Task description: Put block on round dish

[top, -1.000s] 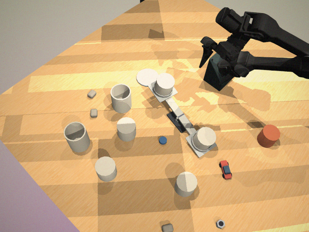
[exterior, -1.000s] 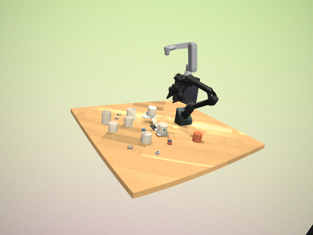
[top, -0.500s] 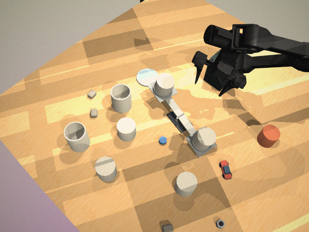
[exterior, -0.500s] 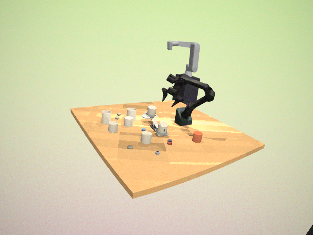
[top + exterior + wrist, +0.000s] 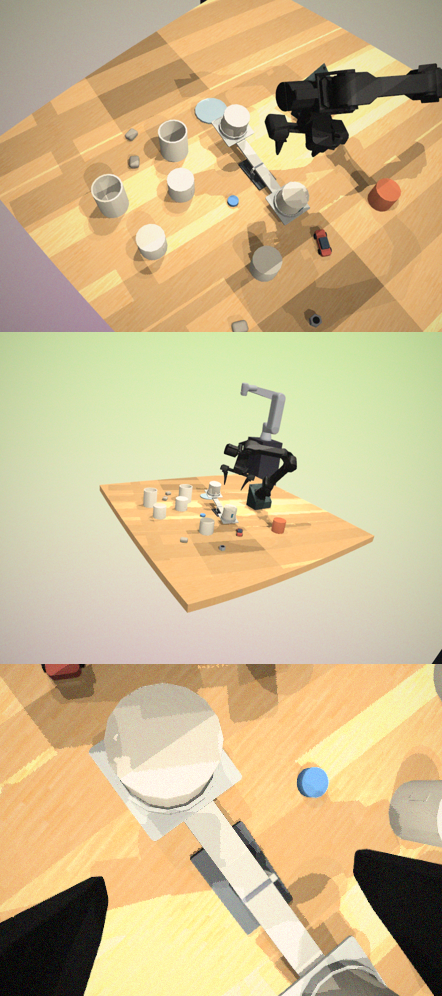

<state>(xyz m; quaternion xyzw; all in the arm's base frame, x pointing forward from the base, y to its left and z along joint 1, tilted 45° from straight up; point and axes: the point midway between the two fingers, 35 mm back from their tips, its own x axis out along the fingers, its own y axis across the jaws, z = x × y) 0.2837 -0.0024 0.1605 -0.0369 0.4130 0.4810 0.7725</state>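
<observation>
Right now my gripper tip is 14 cm above the pale green block, 5 cm to the right of it and 3 cm short of it. From my gripper tip the other things lie so: grey balance (14 cm below, 9 cm to the right, 1 cm ahead); then blue disc (18 cm below, 12 cm ahead, 7 cm to the right); then red toy car (18 cm to the left, 17 cm below, 4 cm ahead).
</observation>
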